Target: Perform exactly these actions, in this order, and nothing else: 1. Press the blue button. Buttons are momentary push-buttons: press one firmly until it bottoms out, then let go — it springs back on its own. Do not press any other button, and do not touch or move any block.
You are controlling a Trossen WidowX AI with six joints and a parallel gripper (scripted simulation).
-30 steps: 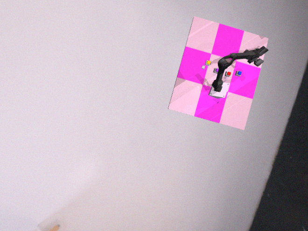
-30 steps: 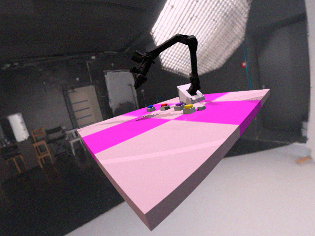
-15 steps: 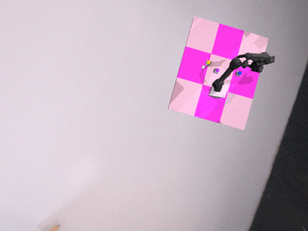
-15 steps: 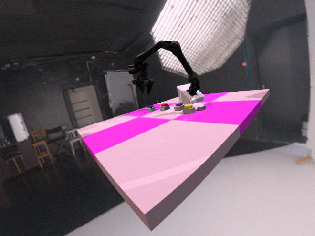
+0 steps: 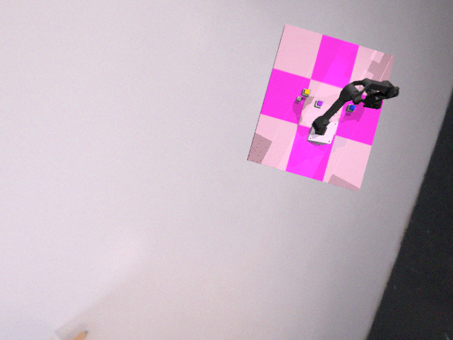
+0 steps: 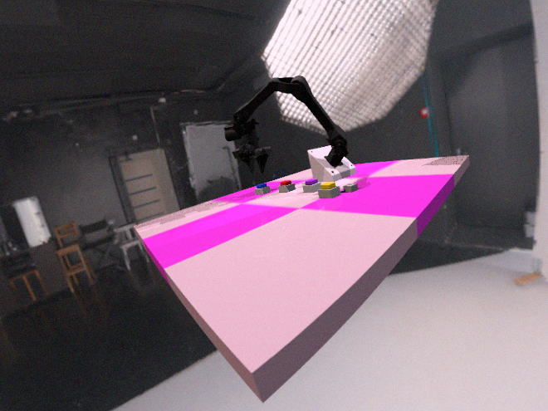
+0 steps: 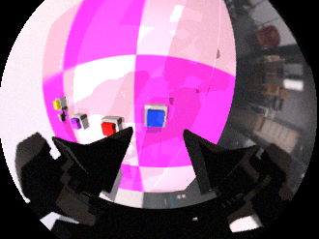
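Right now the blue button is 6 cm below my gripper tip. From my gripper tip the other things lie so: yellow button 4 cm behind, 37 cm to the left, 6 cm below; then purple button 8 cm behind, 24 cm to the left, 6 cm below; then red button 6 cm behind, 11 cm to the left, 6 cm below.
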